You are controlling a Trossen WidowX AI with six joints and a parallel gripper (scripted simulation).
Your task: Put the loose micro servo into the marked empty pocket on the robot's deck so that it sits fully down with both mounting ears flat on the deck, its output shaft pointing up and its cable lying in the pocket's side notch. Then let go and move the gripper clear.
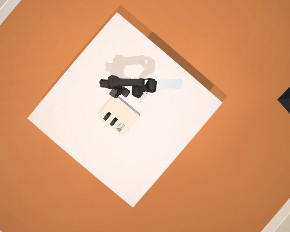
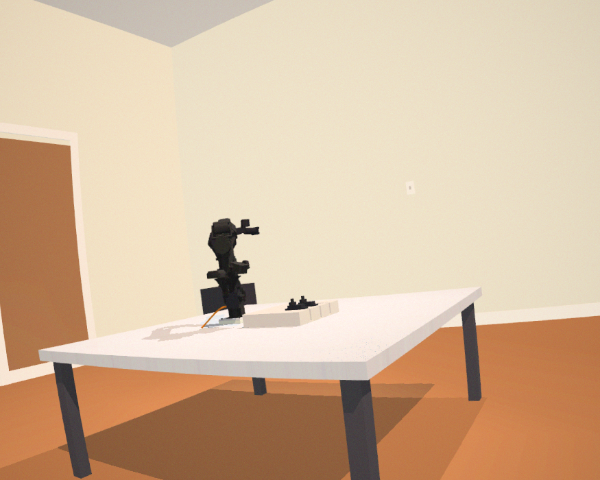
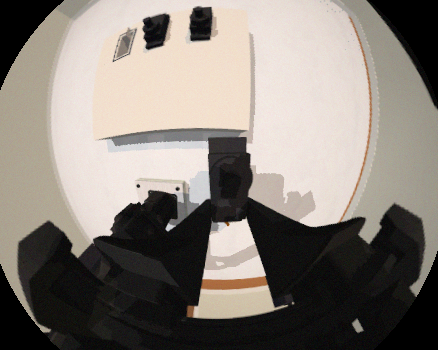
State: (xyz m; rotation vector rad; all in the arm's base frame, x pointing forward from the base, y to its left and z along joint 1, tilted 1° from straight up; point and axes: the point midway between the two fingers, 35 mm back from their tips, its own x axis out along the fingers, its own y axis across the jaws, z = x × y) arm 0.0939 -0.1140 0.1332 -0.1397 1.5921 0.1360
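The cream deck lies 130 mm ahead of my gripper tip, 130 mm to the left of it and 90 mm below it.
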